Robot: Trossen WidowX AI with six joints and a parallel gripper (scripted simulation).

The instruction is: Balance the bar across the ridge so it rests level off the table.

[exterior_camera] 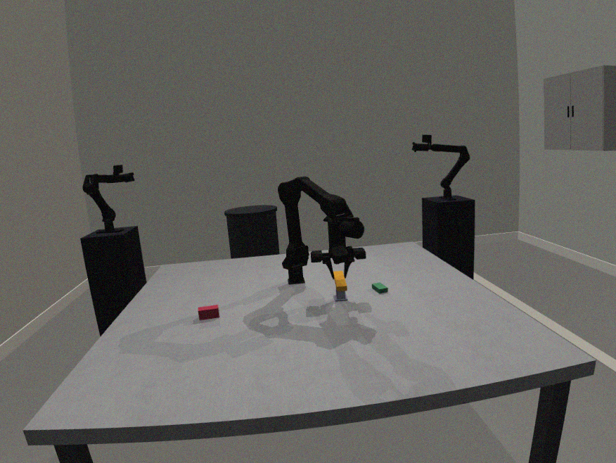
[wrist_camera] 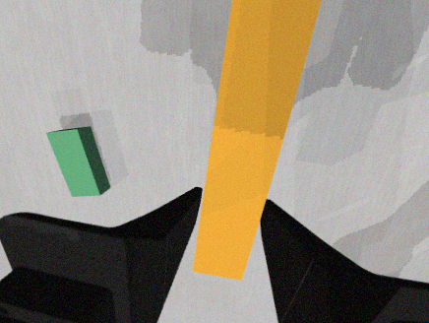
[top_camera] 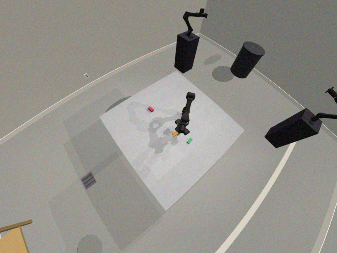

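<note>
Right now my gripper tip is 30 mm short of the orange bar. The rest, counted from my gripper tip: red block (450 mm to the right, 80 mm ahead, 50 mm below); green block (150 mm to the left, 50 mm below, 10 mm behind).
</note>
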